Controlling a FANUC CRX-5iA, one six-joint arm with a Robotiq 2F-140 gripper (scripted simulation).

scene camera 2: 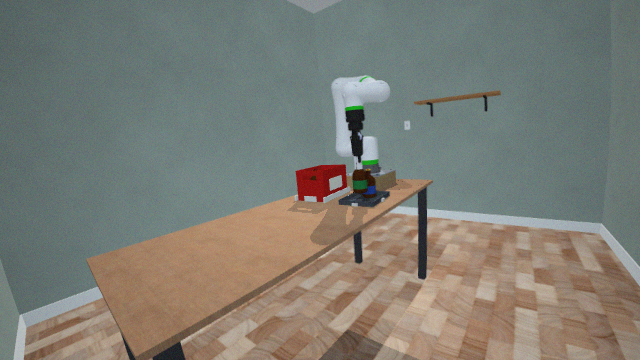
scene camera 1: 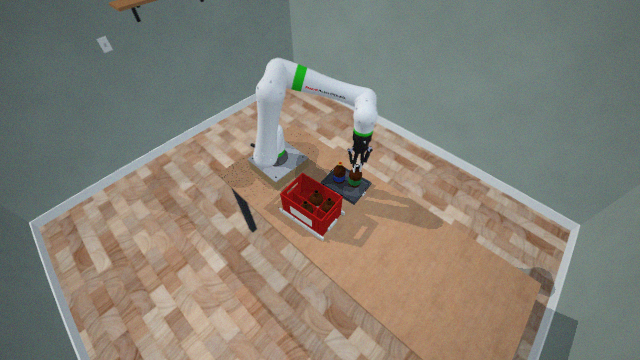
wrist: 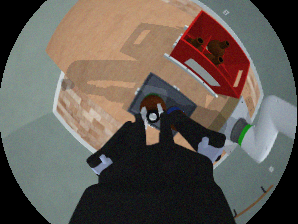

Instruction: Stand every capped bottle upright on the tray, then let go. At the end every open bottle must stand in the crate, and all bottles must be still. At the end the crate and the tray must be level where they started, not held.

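There's a dark tray (scene camera 1: 351,194) here, and it's 1600 mm from the lens.
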